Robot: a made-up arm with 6 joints. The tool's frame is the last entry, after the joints. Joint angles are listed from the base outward.
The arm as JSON. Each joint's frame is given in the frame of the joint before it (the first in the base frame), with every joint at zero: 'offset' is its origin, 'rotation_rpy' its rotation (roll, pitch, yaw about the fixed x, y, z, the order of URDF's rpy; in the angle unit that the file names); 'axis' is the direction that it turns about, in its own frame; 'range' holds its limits. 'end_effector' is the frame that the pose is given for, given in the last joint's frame.
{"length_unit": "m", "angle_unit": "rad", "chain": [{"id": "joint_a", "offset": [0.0, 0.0, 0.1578], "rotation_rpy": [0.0, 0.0, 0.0], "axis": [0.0, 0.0, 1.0], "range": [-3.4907, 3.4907]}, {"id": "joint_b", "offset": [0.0, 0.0, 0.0], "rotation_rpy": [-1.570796, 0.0, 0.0], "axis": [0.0, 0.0, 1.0], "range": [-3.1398, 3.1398]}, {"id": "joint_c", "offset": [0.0, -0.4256, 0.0], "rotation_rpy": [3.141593, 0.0, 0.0], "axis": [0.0, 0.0, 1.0], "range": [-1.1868, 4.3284]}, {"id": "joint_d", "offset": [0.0, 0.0, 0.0], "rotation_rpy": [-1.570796, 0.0, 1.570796], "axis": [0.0, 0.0, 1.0], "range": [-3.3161, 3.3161]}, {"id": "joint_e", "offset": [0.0, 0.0, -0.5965], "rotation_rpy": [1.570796, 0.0, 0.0], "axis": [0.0, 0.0, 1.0], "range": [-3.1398, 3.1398]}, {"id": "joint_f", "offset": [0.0, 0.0, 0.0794], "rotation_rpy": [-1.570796, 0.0, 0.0], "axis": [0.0, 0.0, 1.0], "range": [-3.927, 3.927]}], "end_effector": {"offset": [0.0, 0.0, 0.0], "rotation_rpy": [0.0, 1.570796, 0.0]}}
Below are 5 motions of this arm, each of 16 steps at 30 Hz.
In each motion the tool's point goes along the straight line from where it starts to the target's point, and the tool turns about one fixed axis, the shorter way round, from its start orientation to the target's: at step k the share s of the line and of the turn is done. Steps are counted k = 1, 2, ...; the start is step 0. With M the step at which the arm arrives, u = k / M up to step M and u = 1 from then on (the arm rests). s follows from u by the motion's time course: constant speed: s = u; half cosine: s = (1 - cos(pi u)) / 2; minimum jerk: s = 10 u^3 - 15 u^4 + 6 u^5.
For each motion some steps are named. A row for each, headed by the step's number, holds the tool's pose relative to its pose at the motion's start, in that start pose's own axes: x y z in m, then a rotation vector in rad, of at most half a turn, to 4 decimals.
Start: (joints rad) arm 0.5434 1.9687 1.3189 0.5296 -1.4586 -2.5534
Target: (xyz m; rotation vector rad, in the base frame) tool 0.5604 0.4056 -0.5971 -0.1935 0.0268 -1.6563
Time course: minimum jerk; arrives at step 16
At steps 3, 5, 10, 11, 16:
3: 0.0107 -0.0119 -0.0063 -0.0105 -0.0470 0.0023
5: 0.0395 -0.0440 -0.0234 -0.0388 -0.1734 0.0084
10: 0.1591 -0.1773 -0.0940 -0.1561 -0.6981 0.0340
11: 0.1800 -0.2006 -0.1064 -0.1766 -0.7897 0.0384
16: 0.2196 -0.2446 -0.1297 -0.2154 -0.9631 0.0469

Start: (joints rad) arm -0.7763 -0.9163 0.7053 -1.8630 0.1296 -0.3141
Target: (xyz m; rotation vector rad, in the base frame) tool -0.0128 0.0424 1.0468 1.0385 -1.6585 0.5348
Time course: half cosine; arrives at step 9
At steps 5, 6, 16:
5: 0.0158 -0.1227 0.0842 -0.2512 -0.1567 -0.0804
6: 0.0202 -0.1568 0.1076 -0.3210 -0.2003 -0.1028
16: 0.0269 -0.2090 0.1435 -0.4281 -0.2671 -0.1370

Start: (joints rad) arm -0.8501 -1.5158 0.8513 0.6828 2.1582 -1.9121
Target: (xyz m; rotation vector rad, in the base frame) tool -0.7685 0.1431 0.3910 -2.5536 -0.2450 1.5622
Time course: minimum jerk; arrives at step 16
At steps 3, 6, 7, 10, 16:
3: -0.0044 0.0248 0.0059 -0.0065 0.0044 0.0088
6: -0.0250 0.1397 0.0334 -0.0368 0.0248 0.0496
7: -0.0348 0.1950 0.0466 -0.0514 0.0347 0.0693
10: -0.0657 0.3680 0.0880 -0.0970 0.0654 0.1307
16: -0.0907 0.5078 0.1214 -0.1338 0.0902 0.1803

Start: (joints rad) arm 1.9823 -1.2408 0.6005 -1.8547 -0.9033 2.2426
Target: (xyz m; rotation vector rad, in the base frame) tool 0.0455 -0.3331 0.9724 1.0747 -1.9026 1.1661
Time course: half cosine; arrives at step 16
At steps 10, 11, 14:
10: 0.0233 0.0737 -0.1119 -0.0157 0.3150 -0.0766
11: 0.0263 0.0830 -0.1259 -0.0176 0.3544 -0.0862
14: 0.0325 0.1026 -0.1557 -0.0218 0.4383 -0.1066

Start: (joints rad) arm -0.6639 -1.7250 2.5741 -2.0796 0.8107 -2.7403
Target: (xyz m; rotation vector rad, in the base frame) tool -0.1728 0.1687 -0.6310 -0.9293 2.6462 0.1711
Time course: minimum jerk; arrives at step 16
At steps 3, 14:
3: -0.0089 -0.0240 -0.0015 0.0279 0.0164 -0.0186
14: -0.1792 -0.4840 -0.0299 0.5639 0.3308 -0.3760

